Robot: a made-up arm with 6 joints.
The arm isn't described. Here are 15 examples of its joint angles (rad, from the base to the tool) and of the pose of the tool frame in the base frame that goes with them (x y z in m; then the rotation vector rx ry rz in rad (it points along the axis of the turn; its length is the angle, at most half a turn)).
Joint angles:
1: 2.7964 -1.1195 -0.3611 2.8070 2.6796 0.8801
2: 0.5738 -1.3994 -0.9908 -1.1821 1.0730 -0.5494
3: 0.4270 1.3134 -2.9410 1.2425 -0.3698 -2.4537
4: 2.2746 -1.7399 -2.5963 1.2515 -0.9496 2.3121
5: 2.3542 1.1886 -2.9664 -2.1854 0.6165 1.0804
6: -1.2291 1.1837 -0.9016 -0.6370 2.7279 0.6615
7: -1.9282 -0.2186 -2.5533 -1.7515 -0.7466 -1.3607
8: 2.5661 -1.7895 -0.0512 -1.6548 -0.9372 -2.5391
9: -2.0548 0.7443 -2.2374 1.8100 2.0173 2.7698
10: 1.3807 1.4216 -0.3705 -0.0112 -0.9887 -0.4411
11: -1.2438 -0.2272 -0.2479 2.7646 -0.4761 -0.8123
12: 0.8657 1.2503 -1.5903 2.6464 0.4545 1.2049
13: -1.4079 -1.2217 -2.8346 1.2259 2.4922 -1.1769
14: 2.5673 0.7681 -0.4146 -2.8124 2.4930 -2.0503
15: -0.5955 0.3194 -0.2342 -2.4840 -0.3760 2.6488
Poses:
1: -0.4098 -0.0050 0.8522 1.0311 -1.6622 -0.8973
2: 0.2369 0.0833 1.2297 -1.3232 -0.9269 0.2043
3: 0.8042 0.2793 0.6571 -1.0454 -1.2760 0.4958
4: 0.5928 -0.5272 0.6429 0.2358 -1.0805 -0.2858
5: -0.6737 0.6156 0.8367 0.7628 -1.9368 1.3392
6: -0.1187 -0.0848 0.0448 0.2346 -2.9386 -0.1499
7: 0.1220 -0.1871 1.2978 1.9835 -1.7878 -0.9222
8: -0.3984 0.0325 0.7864 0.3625 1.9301 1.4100
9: -0.1741 -0.7717 0.6749 -1.8869 -0.9886 0.7693
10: -0.0325 -0.1517 -0.0556 -0.4869 0.2775 1.6876
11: 0.0764 -0.2403 0.0901 -0.4391 0.0222 2.9199
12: 0.2560 0.4624 -0.1849 -1.0880 -1.2255 2.6231
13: 0.1037 0.6257 0.9467 -1.5846 -0.0003 0.7364
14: -0.2379 0.1746 -0.0134 1.9400 0.4408 1.1776
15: 0.1267 0.0542 -0.0333 0.3678 0.8019 -0.7729
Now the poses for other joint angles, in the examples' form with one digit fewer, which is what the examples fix.
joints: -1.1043 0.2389 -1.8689 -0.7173 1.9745 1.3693
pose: 0.170 -0.679 0.698 -0.505 0.538 -2.786
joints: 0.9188 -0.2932 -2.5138 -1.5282 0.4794 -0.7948
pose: 0.012 0.126 1.473 -1.667 -1.766 -0.023
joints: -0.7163 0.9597 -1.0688 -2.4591 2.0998 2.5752
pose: 0.329 -0.385 0.013 -1.615 -1.067 -1.015
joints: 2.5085 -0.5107 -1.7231 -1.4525 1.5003 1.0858
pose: -0.261 0.365 1.231 0.696 -0.851 0.698
